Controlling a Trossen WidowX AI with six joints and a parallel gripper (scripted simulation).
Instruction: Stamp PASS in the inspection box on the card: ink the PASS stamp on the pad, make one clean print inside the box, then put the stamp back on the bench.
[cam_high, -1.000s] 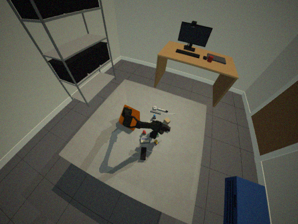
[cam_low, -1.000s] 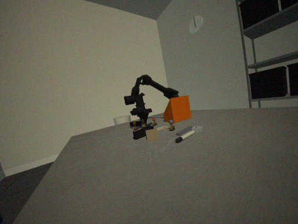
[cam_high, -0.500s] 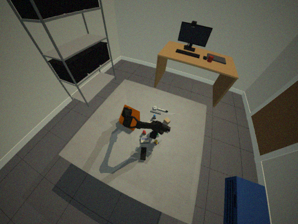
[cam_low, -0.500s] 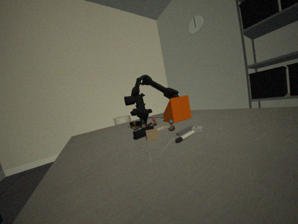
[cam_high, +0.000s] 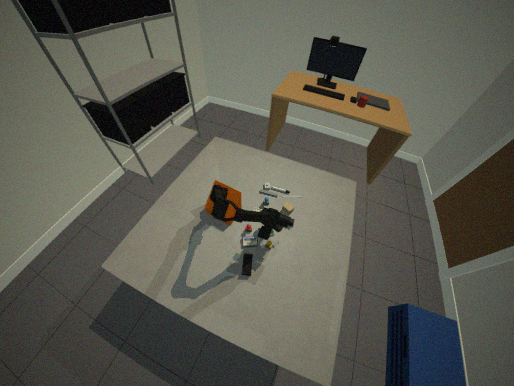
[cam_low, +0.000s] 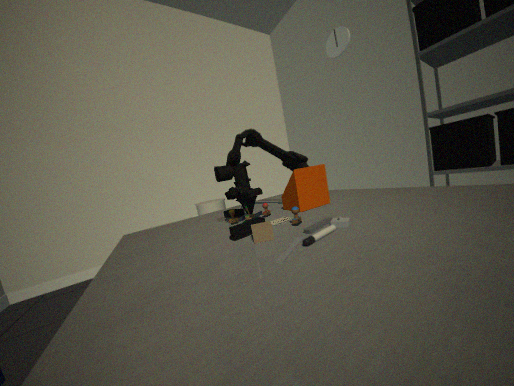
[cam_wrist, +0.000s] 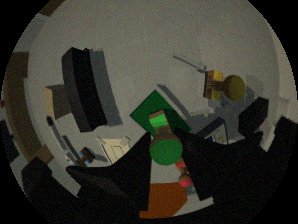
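My gripper tip is now 10 mm above the green-knobbed pass stamp. Round my gripper tip: red-topped stamp: 110 mm behind, 30 mm to the right, 20 mm below; green ink pad: 40 mm below; yellow stamp: 90 mm to the right, 40 mm ahead, 20 mm below.
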